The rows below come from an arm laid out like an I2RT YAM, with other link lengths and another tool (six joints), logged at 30 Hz.
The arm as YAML. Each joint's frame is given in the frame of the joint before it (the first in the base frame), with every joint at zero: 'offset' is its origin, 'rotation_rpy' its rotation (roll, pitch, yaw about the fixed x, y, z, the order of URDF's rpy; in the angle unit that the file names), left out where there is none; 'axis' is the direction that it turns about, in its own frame. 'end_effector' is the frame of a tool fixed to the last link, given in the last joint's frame.
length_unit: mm
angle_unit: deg
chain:
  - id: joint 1
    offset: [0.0, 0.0, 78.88]
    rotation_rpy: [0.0, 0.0, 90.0]
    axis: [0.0, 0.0, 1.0]
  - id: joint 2
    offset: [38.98, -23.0, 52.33]
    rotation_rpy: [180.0, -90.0, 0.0]
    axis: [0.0, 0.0, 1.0]
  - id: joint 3
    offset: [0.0, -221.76, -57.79]
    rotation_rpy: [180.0, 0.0, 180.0]
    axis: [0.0, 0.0, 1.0]
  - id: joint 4
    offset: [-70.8, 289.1, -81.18]
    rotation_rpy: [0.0, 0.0, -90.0]
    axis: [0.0, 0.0, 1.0]
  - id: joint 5
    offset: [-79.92, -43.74, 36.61]
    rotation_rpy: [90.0, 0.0, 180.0]
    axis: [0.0, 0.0, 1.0]
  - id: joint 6
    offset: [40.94, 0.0, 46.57]
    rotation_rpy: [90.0, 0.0, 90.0]
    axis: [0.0, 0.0, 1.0]
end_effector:
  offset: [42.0, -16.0, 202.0]
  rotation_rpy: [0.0, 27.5, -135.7]
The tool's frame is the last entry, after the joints.
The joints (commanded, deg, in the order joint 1, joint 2, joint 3, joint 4, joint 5, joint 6), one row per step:
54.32, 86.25, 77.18, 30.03, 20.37, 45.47
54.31, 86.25, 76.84, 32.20, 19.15, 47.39
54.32, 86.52, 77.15, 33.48, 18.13, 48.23
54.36, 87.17, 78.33, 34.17, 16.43, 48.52
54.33, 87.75, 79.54, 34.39, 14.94, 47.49
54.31, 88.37, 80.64, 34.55, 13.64, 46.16
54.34, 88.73, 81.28, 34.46, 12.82, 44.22
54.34, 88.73, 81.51, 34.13, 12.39, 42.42
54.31, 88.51, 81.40, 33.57, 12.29, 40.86
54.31, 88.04, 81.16, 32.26, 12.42, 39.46
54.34, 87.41, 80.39, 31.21, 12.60, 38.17
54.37, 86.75, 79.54, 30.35, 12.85, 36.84
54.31, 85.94, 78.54, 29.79, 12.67, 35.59
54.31, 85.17, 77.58, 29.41, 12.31, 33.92
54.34, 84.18, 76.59, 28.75, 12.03, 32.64
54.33, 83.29, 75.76, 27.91, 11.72, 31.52
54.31, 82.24, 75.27, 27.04, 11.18, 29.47
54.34, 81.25, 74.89, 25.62, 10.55, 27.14
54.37, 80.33, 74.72, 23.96, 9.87, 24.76
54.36, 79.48, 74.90, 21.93, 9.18, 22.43
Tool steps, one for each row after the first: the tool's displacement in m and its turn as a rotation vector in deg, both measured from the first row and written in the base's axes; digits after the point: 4 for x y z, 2 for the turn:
-0.0039, 0.0033, 0.0070, 2.73, -0.45, 1.80
-0.0068, 0.0066, 0.0141, 4.20, -1.11, 3.07
-0.0106, 0.0133, 0.0242, 4.98, -2.20, 4.80
-0.0135, 0.0181, 0.0335, 4.50, -3.73, 5.76
-0.0157, 0.0226, 0.0411, 3.68, -5.26, 6.41
-0.0174, 0.0254, 0.0453, 2.19, -6.70, 6.43
-0.0183, 0.0261, 0.0474, 0.68, -7.77, 6.13
-0.0183, 0.0256, 0.0468, -0.86, -8.38, 5.60
-0.0178, 0.0247, 0.0433, -2.72, -8.43, 5.02
-0.0177, 0.0238, 0.0373, -4.58, -8.34, 4.50
-0.0176, 0.0222, 0.0316, -6.35, -8.35, 3.90
-0.0186, 0.0206, 0.0276, -7.92, -8.65, 3.63
-0.0205, 0.0197, 0.0249, -9.68, -9.37, 3.42
-0.0230, 0.0184, 0.0222, -11.20, -9.80, 3.34
-0.0250, 0.0173, 0.0192, -12.70, -10.08, 3.33
-0.0285, 0.0153, 0.0217, -14.54, -11.27, 3.14
-0.0321, 0.0148, 0.0222, -16.98, -12.38, 3.08
-0.0357, 0.0147, 0.0228, -19.52, -13.51, 3.10
-0.0390, 0.0145, 0.0244, -22.08, -14.58, 3.15

